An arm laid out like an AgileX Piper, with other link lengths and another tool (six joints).
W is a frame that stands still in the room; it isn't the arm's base.
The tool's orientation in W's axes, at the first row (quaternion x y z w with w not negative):
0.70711 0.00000 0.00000 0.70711
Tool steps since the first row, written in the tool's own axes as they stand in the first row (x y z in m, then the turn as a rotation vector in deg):
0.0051 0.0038 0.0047 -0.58 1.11 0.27
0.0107 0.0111 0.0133 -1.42 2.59 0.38
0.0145 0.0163 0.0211 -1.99 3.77 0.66
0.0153 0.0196 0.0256 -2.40 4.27 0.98
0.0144 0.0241 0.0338 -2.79 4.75 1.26
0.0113 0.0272 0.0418 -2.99 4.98 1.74
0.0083 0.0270 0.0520 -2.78 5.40 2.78
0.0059 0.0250 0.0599 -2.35 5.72 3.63
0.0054 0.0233 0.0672 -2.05 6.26 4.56
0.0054 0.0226 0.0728 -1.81 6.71 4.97
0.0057 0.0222 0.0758 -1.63 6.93 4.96
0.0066 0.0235 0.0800 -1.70 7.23 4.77
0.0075 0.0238 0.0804 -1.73 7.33 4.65
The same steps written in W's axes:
0.0051 -0.0047 0.0038 -0.58 -0.27 1.11
0.0107 -0.0133 0.0111 -1.42 -0.38 2.59
0.0145 -0.0211 0.0163 -1.99 -0.66 3.77
0.0153 -0.0256 0.0196 -2.40 -0.98 4.27
0.0144 -0.0338 0.0241 -2.79 -1.26 4.75
0.0113 -0.0418 0.0272 -2.99 -1.74 4.98
0.0083 -0.0520 0.0270 -2.78 -2.78 5.40
0.0059 -0.0599 0.0250 -2.35 -3.63 5.72
0.0054 -0.0672 0.0233 -2.05 -4.56 6.26
0.0054 -0.0728 0.0226 -1.81 -4.97 6.71
0.0057 -0.0758 0.0222 -1.63 -4.96 6.93
0.0066 -0.0800 0.0235 -1.70 -4.77 7.23
0.0075 -0.0804 0.0238 -1.73 -4.65 7.33

